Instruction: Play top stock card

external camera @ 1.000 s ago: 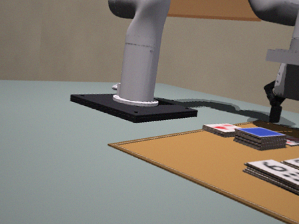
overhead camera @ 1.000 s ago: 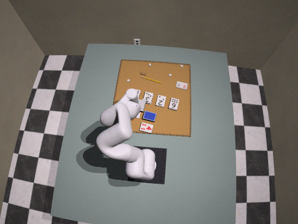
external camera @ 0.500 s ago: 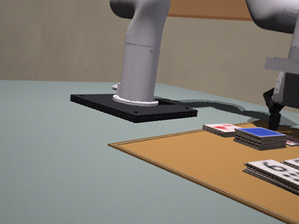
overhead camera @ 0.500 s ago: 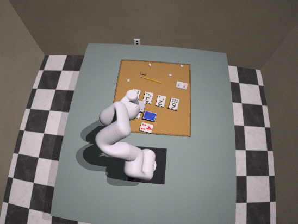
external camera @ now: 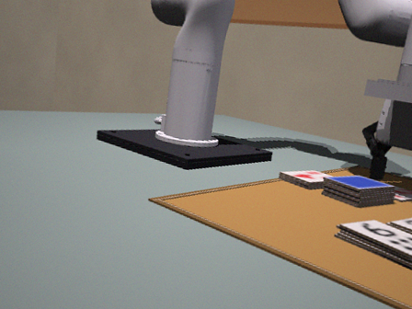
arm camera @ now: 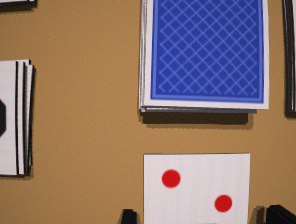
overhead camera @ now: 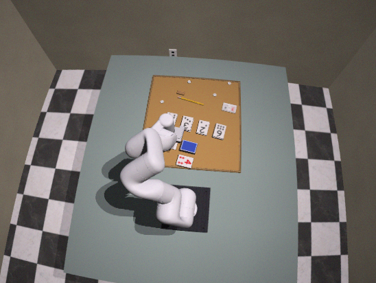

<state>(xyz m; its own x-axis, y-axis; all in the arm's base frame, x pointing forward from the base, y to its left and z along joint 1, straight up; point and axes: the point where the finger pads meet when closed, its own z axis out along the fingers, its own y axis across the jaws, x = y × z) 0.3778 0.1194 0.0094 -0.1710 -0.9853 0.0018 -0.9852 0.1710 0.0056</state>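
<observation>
Right now my hand is 20 mm above the red 2 card. Also, from my hand: brown mat 170 mm ahead, 130 mm to the right, 40 mm below; then red 4 card 110 mm behind, 100 mm to the right, 20 mm below; then black 4 card 150 mm ahead, 10 mm to the left, 10 mm below.
</observation>
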